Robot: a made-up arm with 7 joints. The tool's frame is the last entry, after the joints.
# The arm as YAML. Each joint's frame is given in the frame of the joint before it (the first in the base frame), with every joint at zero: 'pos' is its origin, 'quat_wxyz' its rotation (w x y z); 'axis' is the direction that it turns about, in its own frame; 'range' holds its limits. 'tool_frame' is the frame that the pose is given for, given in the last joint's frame.
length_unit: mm
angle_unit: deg
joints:
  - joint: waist
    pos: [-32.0, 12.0, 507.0]
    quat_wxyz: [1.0, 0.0, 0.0, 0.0]
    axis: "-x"
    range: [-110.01, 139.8]
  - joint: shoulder
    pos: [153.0, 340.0, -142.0]
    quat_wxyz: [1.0, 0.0, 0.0, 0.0]
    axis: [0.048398, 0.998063, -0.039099]
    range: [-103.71, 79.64]
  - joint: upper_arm
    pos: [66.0, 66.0, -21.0]
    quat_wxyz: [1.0, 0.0, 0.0, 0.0]
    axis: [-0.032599, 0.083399, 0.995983]
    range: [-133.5, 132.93]
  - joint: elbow
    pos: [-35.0, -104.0, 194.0]
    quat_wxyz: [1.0, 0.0, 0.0, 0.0]
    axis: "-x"
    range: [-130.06, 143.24]
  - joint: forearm
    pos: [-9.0, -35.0, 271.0]
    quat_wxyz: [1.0, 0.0, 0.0, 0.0]
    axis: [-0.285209, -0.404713, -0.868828]
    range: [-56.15, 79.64]
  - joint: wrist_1
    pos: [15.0, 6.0, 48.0]
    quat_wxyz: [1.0, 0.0, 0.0, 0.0]
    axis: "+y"
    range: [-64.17, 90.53]
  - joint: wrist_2
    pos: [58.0, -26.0, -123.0]
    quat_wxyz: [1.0, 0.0, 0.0, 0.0]
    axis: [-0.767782, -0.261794, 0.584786]
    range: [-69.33, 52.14]
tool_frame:
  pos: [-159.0, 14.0, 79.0]
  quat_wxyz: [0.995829, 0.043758, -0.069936, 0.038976]
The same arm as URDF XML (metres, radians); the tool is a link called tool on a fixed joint. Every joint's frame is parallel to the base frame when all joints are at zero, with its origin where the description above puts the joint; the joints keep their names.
<robot name="arm">
  <joint name="waist" type="revolute">
    <parent link="base_link"/>
    <child link="link1"/>
    <origin xyz="-0.0320 0.0120 0.5070"/>
    <axis xyz="-1 0 0"/>
    <limit lower="-1.9200" upper="2.4400"/>
  </joint>
  <joint name="shoulder" type="revolute">
    <parent link="link1"/>
    <child link="link2"/>
    <origin xyz="0.1530 0.3400 -0.1420"/>
    <axis xyz="0.048398 0.998063 -0.039099"/>
    <limit lower="-1.8101" upper="1.3900"/>
  </joint>
  <joint name="upper_arm" type="revolute">
    <parent link="link2"/>
    <child link="link3"/>
    <origin xyz="0.0660 0.0660 -0.0210"/>
    <axis xyz="-0.032599 0.083399 0.995983"/>
    <limit lower="-2.3300" upper="2.3201"/>
  </joint>
  <joint name="elbow" type="revolute">
    <parent link="link3"/>
    <child link="link4"/>
    <origin xyz="-0.0350 -0.1040 0.1940"/>
    <axis xyz="-1 0 0"/>
    <limit lower="-2.2700" upper="2.5000"/>
  </joint>
  <joint name="forearm" type="revolute">
    <parent link="link4"/>
    <child link="link5"/>
    <origin xyz="-0.0090 -0.0350 0.2710"/>
    <axis xyz="-0.285209 -0.404713 -0.868828"/>
    <limit lower="-0.9800" upper="1.3900"/>
  </joint>
  <joint name="wrist_1" type="revolute">
    <parent link="link5"/>
    <child link="link6"/>
    <origin xyz="0.0150 0.0060 0.0480"/>
    <axis xyz="0 1 0"/>
    <limit lower="-1.1200" upper="1.5800"/>
  </joint>
  <joint name="wrist_2" type="revolute">
    <parent link="link6"/>
    <child link="link7"/>
    <origin xyz="0.0580 -0.0260 -0.1230"/>
    <axis xyz="-0.767782 -0.261794 0.584786"/>
    <limit lower="-1.2100" upper="0.9100"/>
  </joint>
  <joint name="tool_joint" type="fixed">
    <parent link="link7"/>
    <child link="tool"/>
    <origin xyz="-0.1590 0.0140 0.0790" rpy="0.0826 -0.1432 0.0723"/>
  </joint>
  <link name="base_link"/>
  <link name="link1"/>
  <link name="link2"/>
  <link name="link3"/>
  <link name="link4"/>
  <link name="link5"/>
  <link name="link6"/>
  <link name="link7"/>
  <link name="tool"/>
</robot>

